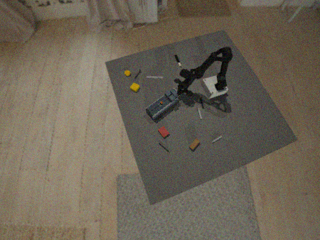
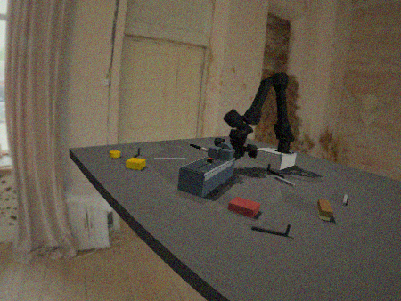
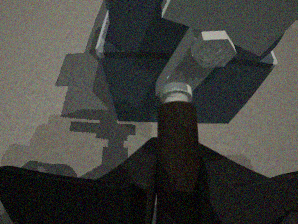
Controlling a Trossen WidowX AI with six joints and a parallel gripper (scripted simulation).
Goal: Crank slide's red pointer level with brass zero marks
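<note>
My gripper tip is now 2 cm past the dark handle, 1 cm to the left of it and 3 cm below it. Round my gripper tip: red pointer: 15 cm ahead, 6 cm to the left, 5 cm above; then yellow block: 33 cm ahead, 17 cm to the right, 2 cm below; then red block: 19 cm ahead, 28 cm to the left, 2 cm below.
</note>
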